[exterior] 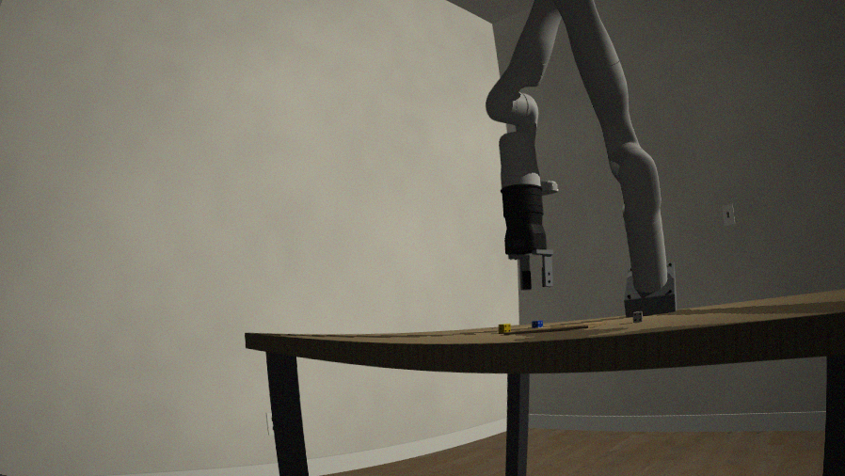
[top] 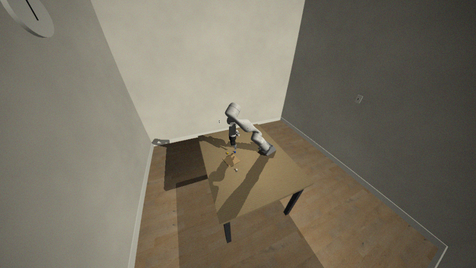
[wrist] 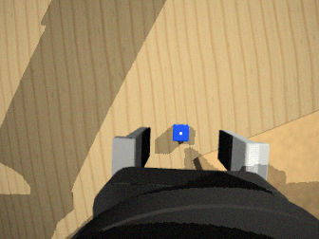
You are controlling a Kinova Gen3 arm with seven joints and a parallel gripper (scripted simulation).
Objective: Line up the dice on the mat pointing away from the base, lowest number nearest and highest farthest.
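Now: the blue die 9 cm below my hand. Round my hand: white die (8 cm ahead, 25 cm to the left, 9 cm below); then tan mat (8 cm ahead, 10 cm to the left, 9 cm below); then yellow die (8 cm ahead, 1 cm to the right, 9 cm below).
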